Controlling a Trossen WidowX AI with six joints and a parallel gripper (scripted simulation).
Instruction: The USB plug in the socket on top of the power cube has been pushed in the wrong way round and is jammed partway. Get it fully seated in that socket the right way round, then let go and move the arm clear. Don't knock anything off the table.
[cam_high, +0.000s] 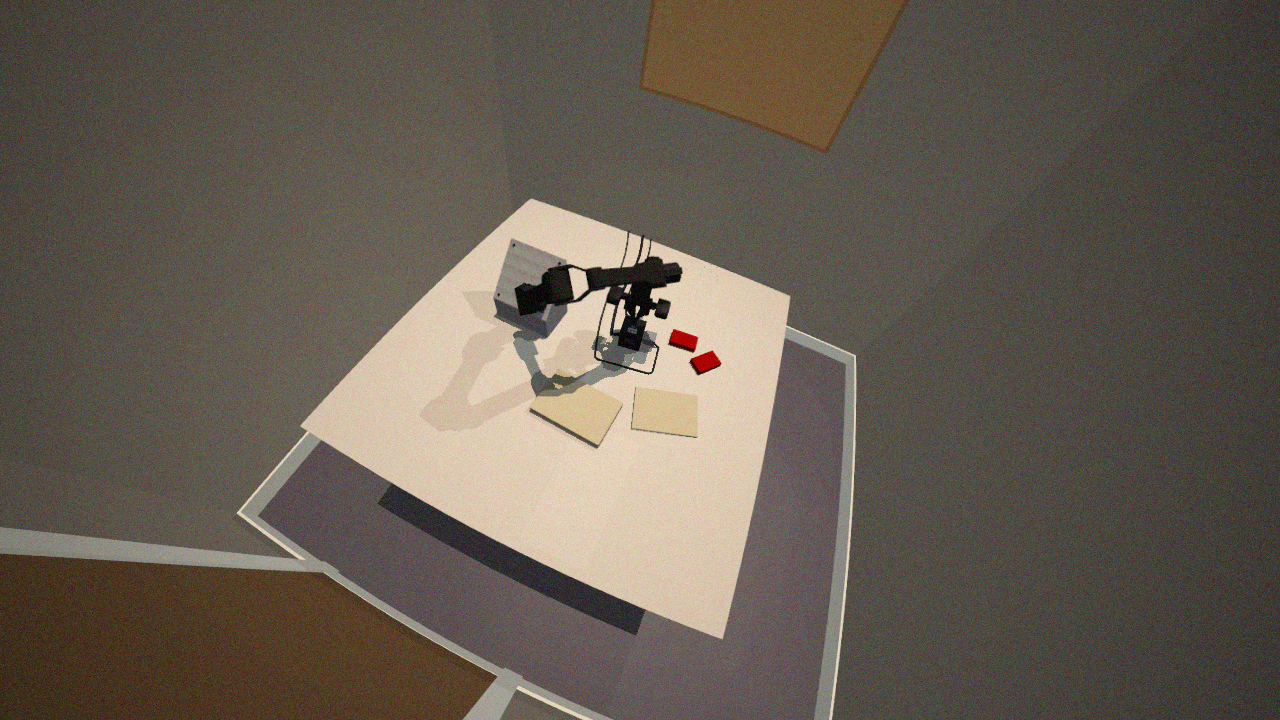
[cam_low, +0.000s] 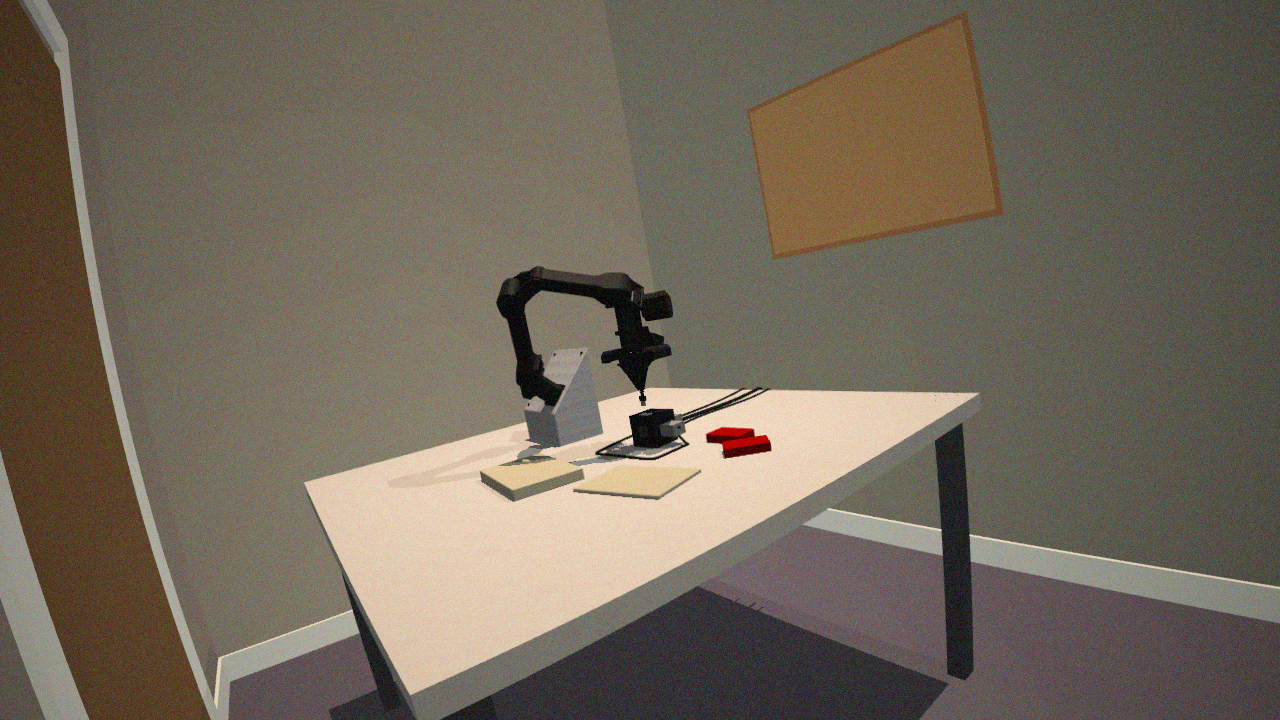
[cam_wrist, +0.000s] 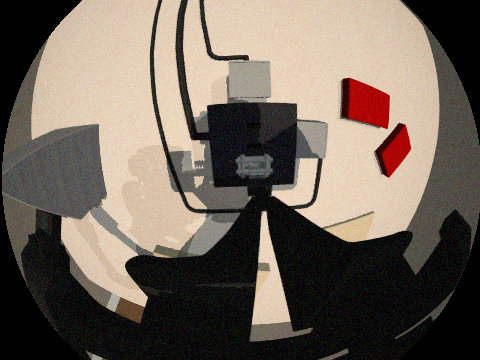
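The USB plug lies 20 mm below my gripper tip. Also, from my gripper tip: grey socket: 70 mm below.
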